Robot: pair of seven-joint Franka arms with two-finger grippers.
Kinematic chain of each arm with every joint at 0, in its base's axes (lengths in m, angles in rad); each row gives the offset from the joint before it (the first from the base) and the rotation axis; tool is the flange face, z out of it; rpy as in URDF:
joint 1: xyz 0 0 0.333 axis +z
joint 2: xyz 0 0 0 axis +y
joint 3: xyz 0 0 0.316 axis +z
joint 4: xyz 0.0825 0 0 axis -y
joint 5: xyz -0.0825 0 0.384 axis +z
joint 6: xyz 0 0 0 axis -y
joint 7: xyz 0.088 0 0 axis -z
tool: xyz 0 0 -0.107 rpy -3.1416 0 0
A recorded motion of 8 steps. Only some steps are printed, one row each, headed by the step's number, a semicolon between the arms.
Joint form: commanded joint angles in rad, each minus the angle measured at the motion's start. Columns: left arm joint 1, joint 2, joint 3, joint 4, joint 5, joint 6, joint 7; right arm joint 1, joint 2, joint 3, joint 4, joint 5, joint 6, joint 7.
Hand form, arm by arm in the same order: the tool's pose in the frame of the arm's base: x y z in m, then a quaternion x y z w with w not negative. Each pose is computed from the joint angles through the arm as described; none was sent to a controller.
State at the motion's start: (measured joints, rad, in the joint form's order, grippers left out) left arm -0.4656 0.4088 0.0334 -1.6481 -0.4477 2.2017 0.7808; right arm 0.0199 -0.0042 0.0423 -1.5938 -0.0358 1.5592 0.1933
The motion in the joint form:
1: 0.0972 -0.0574 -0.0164 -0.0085 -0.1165 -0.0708 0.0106; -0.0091 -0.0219 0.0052 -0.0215 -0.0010 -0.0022 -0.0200
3: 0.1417 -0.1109 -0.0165 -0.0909 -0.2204 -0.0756 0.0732; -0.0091 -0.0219 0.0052 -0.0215 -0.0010 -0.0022 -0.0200
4: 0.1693 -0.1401 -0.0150 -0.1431 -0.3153 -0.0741 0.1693; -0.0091 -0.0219 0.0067 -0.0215 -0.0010 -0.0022 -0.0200
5: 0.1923 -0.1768 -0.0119 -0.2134 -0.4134 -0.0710 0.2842; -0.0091 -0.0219 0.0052 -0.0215 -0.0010 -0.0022 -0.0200
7: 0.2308 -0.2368 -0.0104 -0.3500 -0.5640 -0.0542 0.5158; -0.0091 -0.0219 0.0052 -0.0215 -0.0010 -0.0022 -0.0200
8: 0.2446 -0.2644 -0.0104 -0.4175 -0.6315 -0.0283 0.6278; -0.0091 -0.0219 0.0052 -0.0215 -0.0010 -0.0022 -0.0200
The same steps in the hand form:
1: 0.6228 -0.2546 0.4241 0.87866 -0.40746 0.11059 0.22295; 0.5435 0.0281 0.6167 0.99804 -0.05743 -0.01381 0.02076
3: 0.6140 -0.2246 0.4217 0.87746 -0.38441 0.11748 0.26171; 0.5435 0.0281 0.6167 0.99804 -0.05743 -0.01381 0.02076
4: 0.6087 -0.2064 0.4181 0.86575 -0.38324 0.13564 0.29190; 0.5434 0.0289 0.6167 0.99808 -0.05668 -0.01379 0.02079
5: 0.5982 -0.1891 0.4108 0.85079 -0.38664 0.15652 0.31963; 0.5435 0.0281 0.6167 0.99804 -0.05743 -0.01381 0.02076
7: 0.5747 -0.1602 0.3888 0.82205 -0.40370 0.19917 0.34869; 0.5435 0.0281 0.6167 0.99804 -0.05743 -0.01381 0.02076
8: 0.5626 -0.1476 0.3770 0.81113 -0.41033 0.22445 0.35116; 0.5435 0.0281 0.6167 0.99804 -0.05743 -0.01381 0.02076

